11 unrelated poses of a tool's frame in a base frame.
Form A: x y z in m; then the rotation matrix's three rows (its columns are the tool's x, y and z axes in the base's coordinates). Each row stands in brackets.
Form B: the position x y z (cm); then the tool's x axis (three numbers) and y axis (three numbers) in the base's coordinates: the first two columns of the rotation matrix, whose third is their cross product. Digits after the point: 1 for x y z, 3 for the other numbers.
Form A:
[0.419 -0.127 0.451], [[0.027 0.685 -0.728], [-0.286 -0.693 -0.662], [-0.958 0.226 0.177]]
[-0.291 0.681 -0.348], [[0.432 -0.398 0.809], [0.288 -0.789 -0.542], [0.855 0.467 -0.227]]
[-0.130 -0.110 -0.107], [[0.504 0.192 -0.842], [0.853 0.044 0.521], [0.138 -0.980 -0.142]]
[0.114 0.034 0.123], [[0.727 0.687 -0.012], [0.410 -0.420 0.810], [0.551 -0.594 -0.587]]
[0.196 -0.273 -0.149], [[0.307 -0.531 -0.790], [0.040 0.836 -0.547], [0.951 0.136 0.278]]
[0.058 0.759 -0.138], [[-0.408 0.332 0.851], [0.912 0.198 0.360], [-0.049 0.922 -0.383]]
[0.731 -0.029 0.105], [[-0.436 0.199 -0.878], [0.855 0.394 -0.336], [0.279 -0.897 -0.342]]
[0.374 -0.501 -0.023], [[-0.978 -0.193 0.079], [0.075 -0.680 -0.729], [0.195 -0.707 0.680]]
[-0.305 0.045 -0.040], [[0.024 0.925 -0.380], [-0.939 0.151 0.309], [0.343 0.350 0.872]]
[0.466 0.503 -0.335], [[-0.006 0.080 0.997], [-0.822 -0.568 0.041], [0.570 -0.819 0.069]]
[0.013 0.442 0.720], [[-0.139 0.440 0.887], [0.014 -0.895 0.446], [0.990 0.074 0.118]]
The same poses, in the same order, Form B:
41.9 -12.7 45.1 0.027 -0.286 -0.958 0.685 -0.693 0.226
-29.1 68.1 -34.8 0.432 0.288 0.855 -0.398 -0.789 0.467
-13.0 -11.0 -10.7 0.504 0.853 0.138 0.192 0.044 -0.980
11.4 3.4 12.3 0.727 0.410 0.551 0.687 -0.420 -0.594
19.6 -27.3 -14.9 0.307 0.040 0.951 -0.531 0.836 0.136
5.8 75.9 -13.8 -0.408 0.912 -0.049 0.332 0.198 0.922
73.1 -2.9 10.5 -0.436 0.855 0.279 0.199 0.394 -0.897
37.4 -50.1 -2.3 -0.978 0.075 0.195 -0.193 -0.680 -0.707
-30.5 4.5 -4.0 0.024 -0.939 0.343 0.925 0.151 0.350
46.6 50.3 -33.5 -0.006 -0.822 0.570 0.080 -0.568 -0.819
1.3 44.2 72.0 -0.139 0.014 0.990 0.440 -0.895 0.074

